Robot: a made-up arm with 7 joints. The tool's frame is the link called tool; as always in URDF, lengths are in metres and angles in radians. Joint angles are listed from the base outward.
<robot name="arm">
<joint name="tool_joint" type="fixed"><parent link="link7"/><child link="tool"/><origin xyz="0 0 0" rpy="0 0.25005 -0.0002"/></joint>
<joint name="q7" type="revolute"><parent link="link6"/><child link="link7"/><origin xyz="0.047 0 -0.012"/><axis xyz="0.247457 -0.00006 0.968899"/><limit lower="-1.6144" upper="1.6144"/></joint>
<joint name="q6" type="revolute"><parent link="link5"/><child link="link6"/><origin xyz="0.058 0 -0.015"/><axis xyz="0.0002 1 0.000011"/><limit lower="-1.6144" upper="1.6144"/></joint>
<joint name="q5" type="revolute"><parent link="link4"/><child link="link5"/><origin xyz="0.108 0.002 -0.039"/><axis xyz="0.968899 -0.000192 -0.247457"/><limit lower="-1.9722" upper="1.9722"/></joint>
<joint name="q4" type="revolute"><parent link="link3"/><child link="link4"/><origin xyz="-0.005 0 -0.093"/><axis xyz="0.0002 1 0.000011"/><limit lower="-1.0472" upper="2.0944"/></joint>
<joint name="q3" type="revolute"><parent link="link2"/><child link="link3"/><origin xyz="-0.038 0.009 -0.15"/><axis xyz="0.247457 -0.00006 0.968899"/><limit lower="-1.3" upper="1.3"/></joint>
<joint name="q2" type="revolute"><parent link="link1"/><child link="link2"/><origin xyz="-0.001 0.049 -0.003"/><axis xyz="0.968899 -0.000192 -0.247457"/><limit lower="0" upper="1.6"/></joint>
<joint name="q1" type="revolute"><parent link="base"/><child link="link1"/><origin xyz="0 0 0"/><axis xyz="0.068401 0.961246 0.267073"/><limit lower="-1.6" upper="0.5"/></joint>
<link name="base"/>
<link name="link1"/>
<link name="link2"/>
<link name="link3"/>
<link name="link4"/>
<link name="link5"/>
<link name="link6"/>
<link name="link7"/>
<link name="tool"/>
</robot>
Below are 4 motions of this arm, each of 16 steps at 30 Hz.
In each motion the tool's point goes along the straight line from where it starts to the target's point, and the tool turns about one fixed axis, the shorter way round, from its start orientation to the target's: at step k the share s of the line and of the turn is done. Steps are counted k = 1, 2, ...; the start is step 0. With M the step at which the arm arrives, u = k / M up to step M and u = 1 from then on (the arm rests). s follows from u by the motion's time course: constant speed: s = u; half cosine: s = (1 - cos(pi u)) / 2; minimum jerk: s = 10 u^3 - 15 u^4 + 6 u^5.
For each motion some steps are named. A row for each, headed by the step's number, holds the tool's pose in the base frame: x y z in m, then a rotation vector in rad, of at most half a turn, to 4 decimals.
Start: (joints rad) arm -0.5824 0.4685 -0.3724 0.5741 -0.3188 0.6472 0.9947
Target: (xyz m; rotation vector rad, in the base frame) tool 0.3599 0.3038 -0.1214 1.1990 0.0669 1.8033
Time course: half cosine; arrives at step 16
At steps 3, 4, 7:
3: 0.3000 0.1435 -0.2983 0.8469 0.6568 0.8613
4: 0.3041 0.1544 -0.2863 0.8750 0.6238 0.9268
7: 0.3208 0.1992 -0.2368 0.9847 0.4777 1.1948

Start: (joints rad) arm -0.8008 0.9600 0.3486 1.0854 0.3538 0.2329 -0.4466
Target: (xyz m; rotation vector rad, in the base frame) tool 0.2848 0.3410 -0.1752 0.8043 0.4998 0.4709
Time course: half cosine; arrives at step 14
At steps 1, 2, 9, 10, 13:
1: 0.2833 0.4001 -0.1333 0.5797 0.7518 0.3491
2: 0.2833 0.3979 -0.1348 0.5883 0.7426 0.3538
9: 0.2844 0.3579 -0.1632 0.7412 0.5735 0.4367
10: 0.2845 0.3523 -0.1672 0.7624 0.5490 0.4483
13: 0.2848 0.3418 -0.1747 0.8015 0.5031 0.4694

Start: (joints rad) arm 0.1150 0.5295 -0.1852 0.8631 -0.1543 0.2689 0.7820
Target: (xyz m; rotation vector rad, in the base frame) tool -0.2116 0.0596 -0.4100 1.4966 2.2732 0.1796
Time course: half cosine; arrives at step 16
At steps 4, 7, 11, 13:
4: -0.0399 0.2261 -0.4062 1.0972 1.4067 0.6911
7: -0.0914 0.1761 -0.4073 1.2278 1.6709 0.5649
11: -0.1669 0.1029 -0.4090 1.4034 2.0524 0.3391
13: -0.1947 0.0760 -0.4096 1.4623 2.1900 0.2425

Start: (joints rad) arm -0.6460 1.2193 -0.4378 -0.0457 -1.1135 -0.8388 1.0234
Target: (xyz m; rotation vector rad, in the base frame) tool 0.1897 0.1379 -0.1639 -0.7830 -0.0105 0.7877
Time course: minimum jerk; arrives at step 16
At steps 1, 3, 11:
1: 0.2910 0.2004 -0.0441 -0.4237 -0.7127 0.5614
3: 0.2863 0.1975 -0.0497 -0.4418 -0.6812 0.5735
11: 0.2080 0.1492 -0.1423 -0.7226 -0.1411 0.7520

